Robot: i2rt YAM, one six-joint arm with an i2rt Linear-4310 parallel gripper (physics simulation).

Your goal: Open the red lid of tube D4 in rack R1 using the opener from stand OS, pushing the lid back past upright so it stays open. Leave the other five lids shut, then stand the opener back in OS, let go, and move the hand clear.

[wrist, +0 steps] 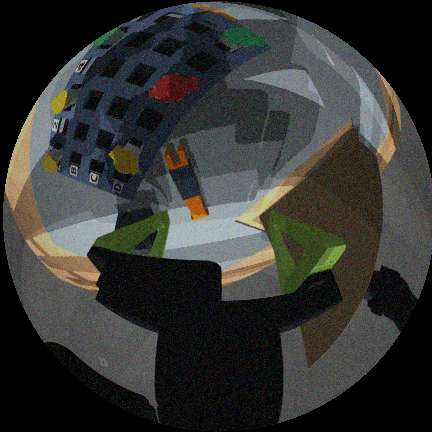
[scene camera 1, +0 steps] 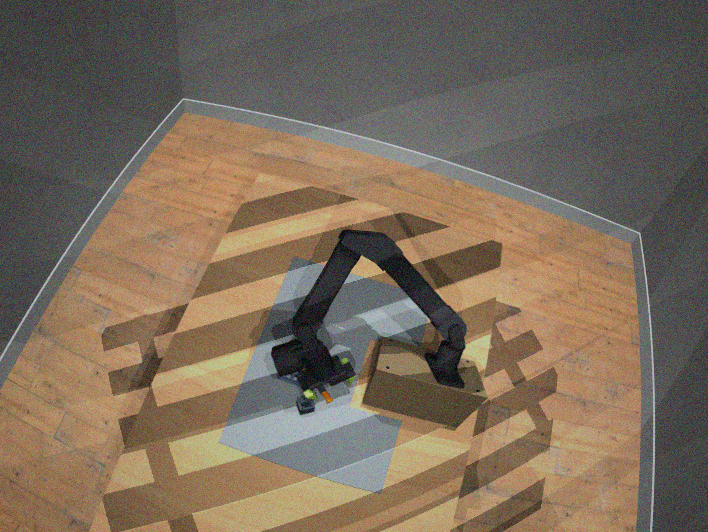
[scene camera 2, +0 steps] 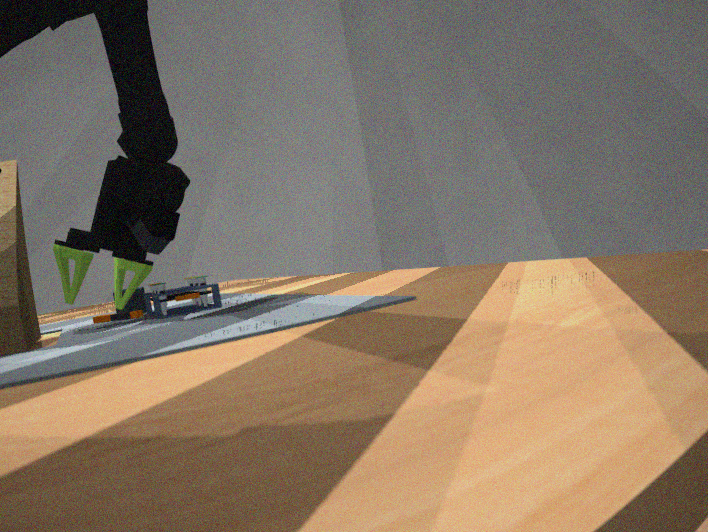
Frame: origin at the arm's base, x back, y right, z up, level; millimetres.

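Seen in the pictures: gripper, fingertip midpoint: (wrist: 218, 215) (scene camera 1: 333, 391) (scene camera 2: 94, 306); arm's base, origin of the base link: (wrist: 350, 279) (scene camera 1: 443, 371).
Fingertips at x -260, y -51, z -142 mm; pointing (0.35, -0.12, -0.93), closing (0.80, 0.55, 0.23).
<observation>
Offsets run from my fingertips to a thing's top centre. Level surfaces: height alone.
The opener {dx -30, dy +4, dz -15 mm} (scene camera 1: 326, 395) (scene camera 2: 103, 318) (wrist: 187, 182), orange at both ends with a dark middle, lies flat on the mat. Its forked end points toward rack R1 {dx -107, dy +73, dz +18 mm} (scene camera 2: 214, 294) (wrist: 116, 87). The red lid {dx -78, dy +75, dz +18 mm} (wrist: 173, 88) looks shut in the column labelled D. Yellow lids (wrist: 125, 160) (wrist: 59, 101) (wrist: 50, 163) and green lids {dx -73, dy +113, dz +18 mm} (wrist: 243, 36) (wrist: 106, 36) also look shut. Stand OS {dx -65, dy -58, dz +16 mm} (scene camera 1: 305, 406) (wrist: 132, 216), a small dark block, is partly hidden behind a finger in the wrist view. My gripper (scene camera 1: 330, 387) (scene camera 2: 95, 306) (wrist: 218, 215) is open and empty, low above the opener.
A wooden block (scene camera 1: 417, 397) (scene camera 2: 14, 257) (wrist: 330, 200) stands beside the gripper and carries the arm base. A grey-blue mat {dz -24 mm} (scene camera 1: 354, 451) (scene camera 2: 257, 323) lies under the rack, opener and stand. An orange strip (wrist: 215, 11) shows at the rack's far edge.
</observation>
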